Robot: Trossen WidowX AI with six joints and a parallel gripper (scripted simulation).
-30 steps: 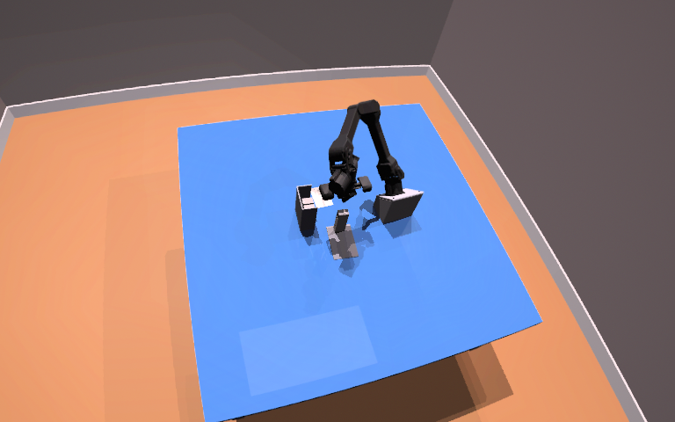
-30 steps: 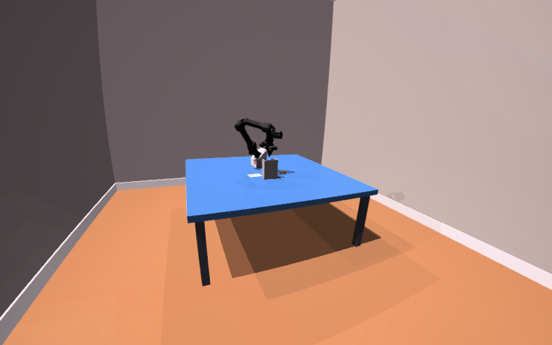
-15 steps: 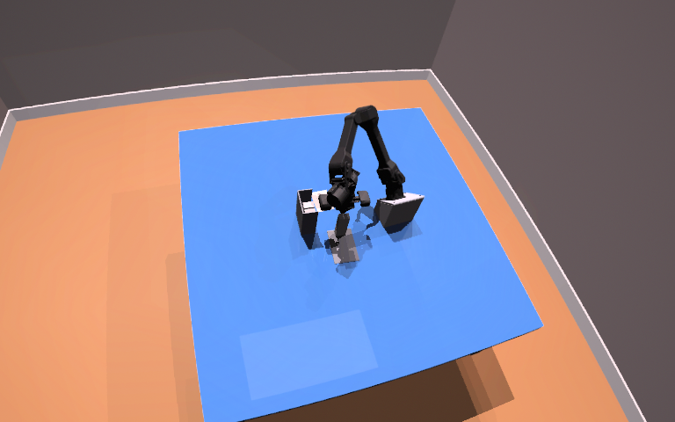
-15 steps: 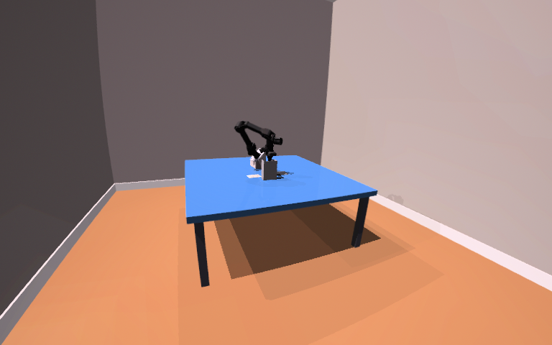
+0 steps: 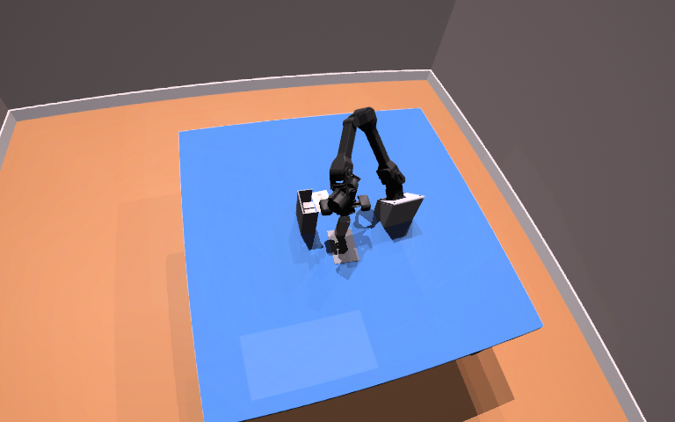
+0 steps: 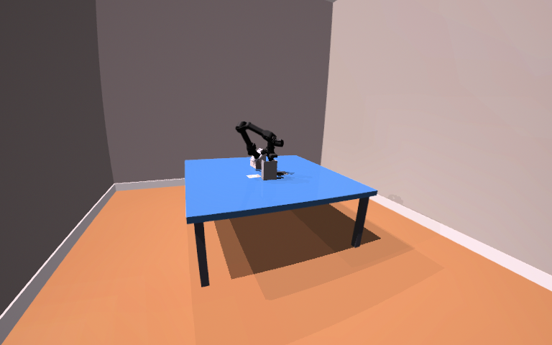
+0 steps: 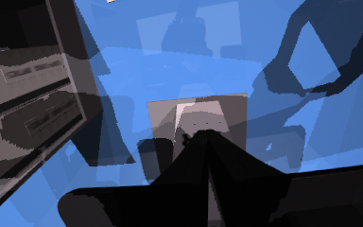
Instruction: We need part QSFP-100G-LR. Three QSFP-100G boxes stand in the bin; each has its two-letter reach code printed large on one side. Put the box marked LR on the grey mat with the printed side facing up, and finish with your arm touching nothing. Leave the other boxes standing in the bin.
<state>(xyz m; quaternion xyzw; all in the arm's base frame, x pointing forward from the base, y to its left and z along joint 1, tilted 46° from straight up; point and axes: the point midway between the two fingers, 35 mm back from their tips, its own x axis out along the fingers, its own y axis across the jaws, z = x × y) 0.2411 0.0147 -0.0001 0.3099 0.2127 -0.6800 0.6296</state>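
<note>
Now: the white box 2 cm to the left of my gripper tip and 2 cm below it. From my gripper tip the other things lie so: flat white piece 2 cm ahead, 15 cm to the right, 9 cm below; then grey mat 1 cm ahead, 8 cm to the left, 8 cm below.
</note>
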